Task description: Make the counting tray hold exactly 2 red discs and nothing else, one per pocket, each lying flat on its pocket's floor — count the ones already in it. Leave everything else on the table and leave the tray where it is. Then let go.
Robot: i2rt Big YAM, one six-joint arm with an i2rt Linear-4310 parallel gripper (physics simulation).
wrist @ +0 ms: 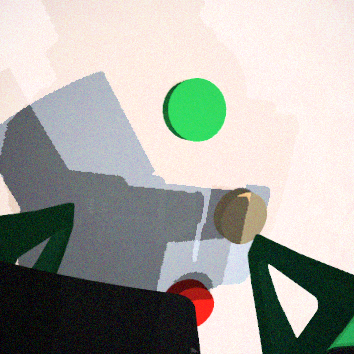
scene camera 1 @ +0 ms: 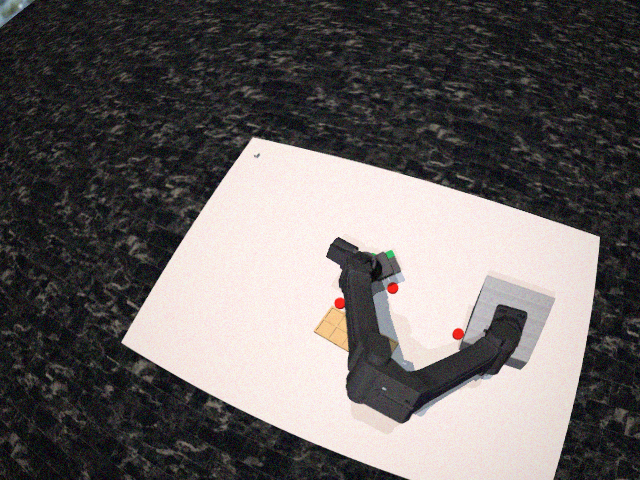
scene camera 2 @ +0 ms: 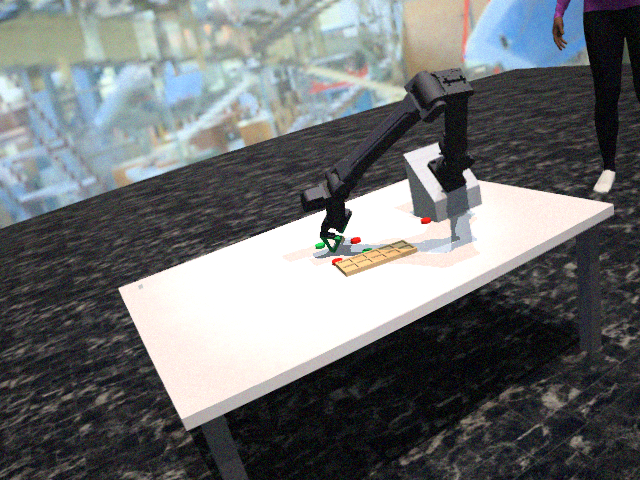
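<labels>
The tan counting tray is out of frame in the wrist view. Still, I can see the tray in scene camera 1 and in scene camera 2, and on the tray (scene camera 1: 332, 327) and (scene camera 2: 354, 265) are the same spot.
</labels>
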